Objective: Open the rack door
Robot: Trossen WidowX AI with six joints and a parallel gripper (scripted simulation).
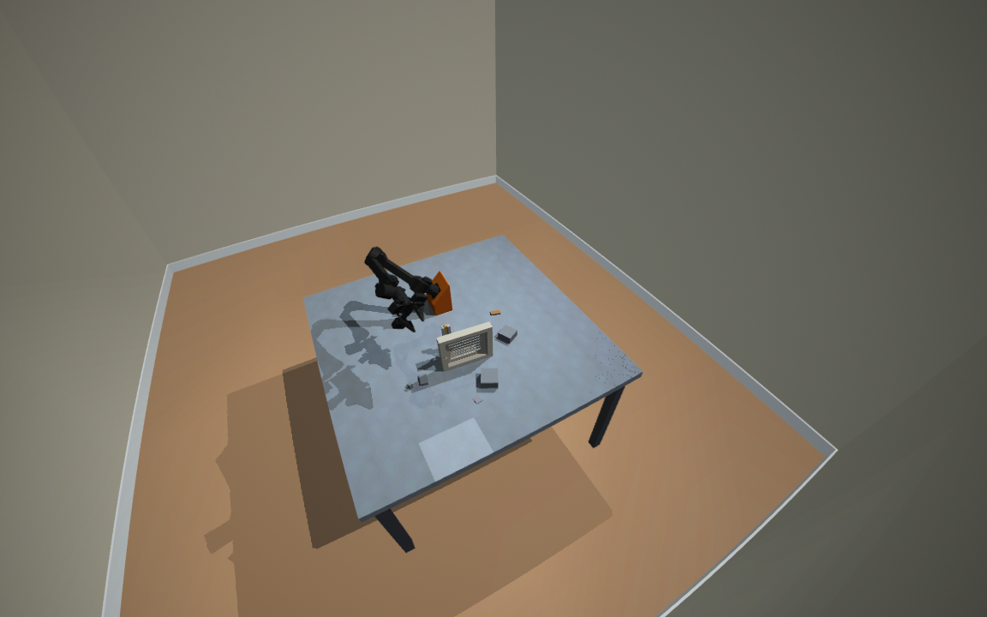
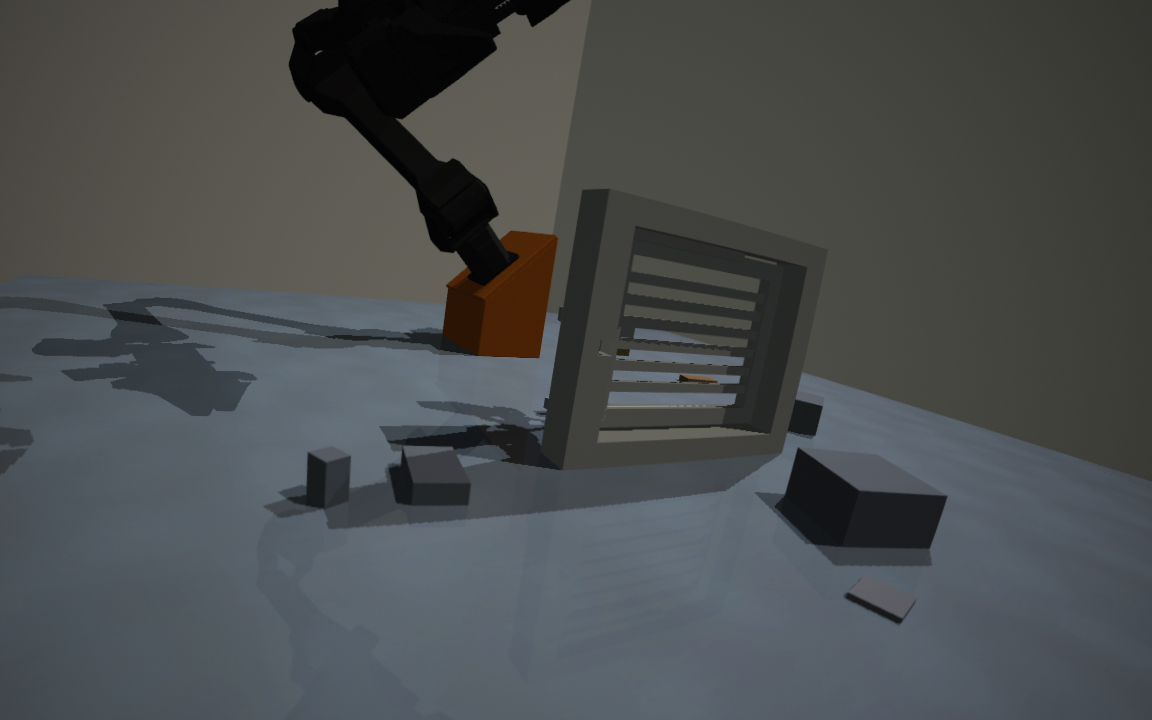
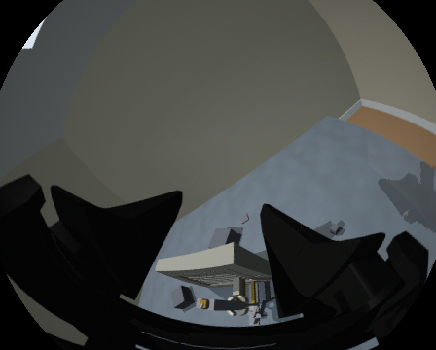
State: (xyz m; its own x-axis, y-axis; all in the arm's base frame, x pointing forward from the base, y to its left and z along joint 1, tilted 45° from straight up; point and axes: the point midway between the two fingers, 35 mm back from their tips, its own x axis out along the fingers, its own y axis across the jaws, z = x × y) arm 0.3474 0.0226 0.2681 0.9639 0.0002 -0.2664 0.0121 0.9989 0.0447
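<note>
My gripper tip is now 7 cm past the upright handle, 12 cm to the right of it and 18 cm above it. Also, from my gripper tip: grey block (5 cm behind, 42 cm to the left, 28 cm below); then small orange piece (22 cm behind, 43 cm to the left, 29 cm below).
</note>
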